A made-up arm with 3 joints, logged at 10 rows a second.
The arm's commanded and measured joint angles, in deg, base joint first. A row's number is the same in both.
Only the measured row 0 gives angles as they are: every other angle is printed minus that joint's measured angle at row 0.
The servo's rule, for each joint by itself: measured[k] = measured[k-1] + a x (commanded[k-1-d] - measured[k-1]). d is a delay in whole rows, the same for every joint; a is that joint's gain. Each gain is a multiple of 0.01, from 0.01 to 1. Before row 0 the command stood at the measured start. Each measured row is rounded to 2 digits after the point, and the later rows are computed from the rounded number. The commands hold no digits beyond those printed.
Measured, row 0:
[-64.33 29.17 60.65]
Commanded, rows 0 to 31:
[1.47 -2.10 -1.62]
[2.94 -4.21 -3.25]
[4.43 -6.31 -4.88]
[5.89 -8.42 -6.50]
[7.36 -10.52 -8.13]
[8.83 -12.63 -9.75]
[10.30 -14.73 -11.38]
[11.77 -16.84 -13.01]
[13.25 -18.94 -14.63]
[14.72 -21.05 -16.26]
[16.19 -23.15 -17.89]
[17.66 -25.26 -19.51]
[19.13 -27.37 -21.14]
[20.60 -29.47 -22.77]
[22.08 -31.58 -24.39]
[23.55 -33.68 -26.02]
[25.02 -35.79 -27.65]
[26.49 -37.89 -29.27]
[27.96 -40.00 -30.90]
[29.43 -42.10 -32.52]
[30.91 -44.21 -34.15]
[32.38 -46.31 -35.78]
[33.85 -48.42 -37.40]
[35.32 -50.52 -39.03]
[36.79 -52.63 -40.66]
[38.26 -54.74 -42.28]
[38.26 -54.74 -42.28]
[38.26 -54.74 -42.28]
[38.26 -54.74 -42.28]
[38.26 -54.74 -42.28]
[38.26 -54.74 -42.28]
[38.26 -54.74 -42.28]
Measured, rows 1 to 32:
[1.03 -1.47 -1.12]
[2.37 -3.39 -2.59]
[3.81 -5.43 -4.17]
[5.27 -7.52 -5.78]
[6.73 -9.62 -7.40]
[8.20 -11.73 -9.02]
[9.67 -13.83 -10.65]
[11.14 -15.94 -12.28]
[12.62 -18.04 -13.90]
[14.09 -20.15 -15.53]
[15.56 -22.25 -17.16]
[17.03 -24.36 -18.78]
[18.50 -26.47 -20.41]
[19.97 -28.57 -22.04]
[21.45 -30.68 -23.66]
[22.92 -32.78 -25.29]
[24.39 -34.89 -26.92]
[25.86 -36.99 -28.54]
[27.33 -39.10 -30.17]
[28.80 -41.20 -31.79]
[30.28 -43.31 -33.42]
[31.75 -45.41 -35.05]
[33.22 -47.52 -36.67]
[34.69 -49.62 -38.30]
[36.16 -51.73 -39.93]
[37.63 -53.84 -41.55]
[38.07 -54.47 -42.05]
[38.20 -54.66 -42.21]
[38.24 -54.72 -42.26]
[38.25 -54.73 -42.27]
[38.26 -54.74 -42.28]
[38.26 -54.74 -42.28]
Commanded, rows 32 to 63:
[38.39 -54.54 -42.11]
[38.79 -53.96 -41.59]
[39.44 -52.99 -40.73]
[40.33 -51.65 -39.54]
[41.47 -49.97 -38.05]
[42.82 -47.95 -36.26]
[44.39 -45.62 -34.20]
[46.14 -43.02 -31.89]
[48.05 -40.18 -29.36]
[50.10 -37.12 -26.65]
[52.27 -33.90 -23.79]
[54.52 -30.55 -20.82]
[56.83 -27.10 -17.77]
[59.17 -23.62 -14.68]
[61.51 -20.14 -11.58]
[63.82 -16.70 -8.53]
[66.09 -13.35 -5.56]
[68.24 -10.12 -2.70]
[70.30 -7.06 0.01]
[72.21 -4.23 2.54]
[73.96 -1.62 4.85]
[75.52 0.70 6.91]
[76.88 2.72 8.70]
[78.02 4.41 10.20]
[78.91 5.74 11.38]
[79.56 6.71 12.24]
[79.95 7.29 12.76]
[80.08 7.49 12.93]
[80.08 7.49 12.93]
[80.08 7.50 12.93]
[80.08 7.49 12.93]
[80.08 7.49 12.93]
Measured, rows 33 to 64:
[38.35 -54.60 -42.16]
[38.66 -54.15 -41.77]
[39.21 -53.34 -41.05]
[39.99 -52.16 -40.01]
[41.03 -50.63 -38.66]
[42.28 -48.75 -37.00]
[43.76 -46.56 -35.07]
[45.43 -44.08 -32.88]
[47.26 -41.35 -30.45]
[49.25 -38.39 -27.83]
[51.36 -35.25 -25.04]
[53.57 -31.96 -22.13]
[55.85 -28.56 -19.12]
[58.17 -25.10 -16.06]
[60.51 -21.63 -12.97]
[62.83 -18.18 -9.91]
[65.11 -14.80 -6.91]
[67.30 -11.52 -4.01]
[69.40 -8.40 -1.24]
[71.37 -5.48 1.37]
[73.18 -2.78 3.77]
[74.82 -0.34 5.94]
[76.26 1.80 7.84]
[77.49 3.63 9.47]
[78.48 5.11 10.79]
[79.24 6.23 11.79]
[79.74 6.97 12.46]
[79.98 7.33 12.78]
[80.05 7.44 12.88]
[80.07 7.48 12.91]
[80.08 7.49 12.92]
[80.08 7.49 12.93]

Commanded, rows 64 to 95:
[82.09 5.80 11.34]
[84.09 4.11 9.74]
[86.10 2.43 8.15]
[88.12 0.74 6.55]
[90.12 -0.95 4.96]
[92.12 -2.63 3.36]
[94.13 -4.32 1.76]
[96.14 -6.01 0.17]
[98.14 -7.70 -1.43]
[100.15 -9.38 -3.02]
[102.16 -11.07 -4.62]
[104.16 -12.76 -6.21]
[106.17 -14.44 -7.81]
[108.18 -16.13 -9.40]
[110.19 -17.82 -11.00]
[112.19 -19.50 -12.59]
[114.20 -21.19 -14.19]
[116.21 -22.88 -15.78]
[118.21 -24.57 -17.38]
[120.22 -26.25 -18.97]
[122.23 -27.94 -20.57]
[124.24 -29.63 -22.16]
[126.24 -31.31 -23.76]
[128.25 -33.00 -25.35]
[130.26 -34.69 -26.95]
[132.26 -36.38 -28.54]
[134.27 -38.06 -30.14]
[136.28 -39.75 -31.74]
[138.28 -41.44 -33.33]
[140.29 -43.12 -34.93]
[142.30 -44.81 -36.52]
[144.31 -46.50 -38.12]
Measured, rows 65 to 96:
[81.49 6.31 11.83]
[83.31 4.77 10.39]
[85.26 3.13 8.84]
[87.26 1.46 7.26]
[89.26 -0.23 5.67]
[91.26 -1.91 4.08]
[93.27 -3.60 2.48]
[95.28 -5.29 0.89]
[97.28 -6.98 -0.71]
[99.29 -8.66 -2.30]
[101.30 -10.35 -3.90]
[103.30 -12.04 -5.49]
[105.31 -13.72 -7.09]
[107.32 -15.41 -8.68]
[109.33 -17.10 -10.28]
[111.33 -18.78 -11.87]
[113.34 -20.47 -13.47]
[115.35 -22.16 -15.06]
[117.35 -23.85 -16.66]
[119.36 -25.53 -18.25]
[121.37 -27.22 -19.85]
[123.38 -28.91 -21.44]
[125.38 -30.59 -23.04]
[127.39 -32.28 -24.63]
[129.40 -33.97 -26.23]
[131.40 -35.66 -27.82]
[133.41 -37.34 -29.42]
[135.42 -39.03 -31.02]
[137.42 -40.72 -32.61]
[139.43 -42.40 -34.21]
[141.44 -44.09 -35.80]
[143.45 -45.78 -37.40]

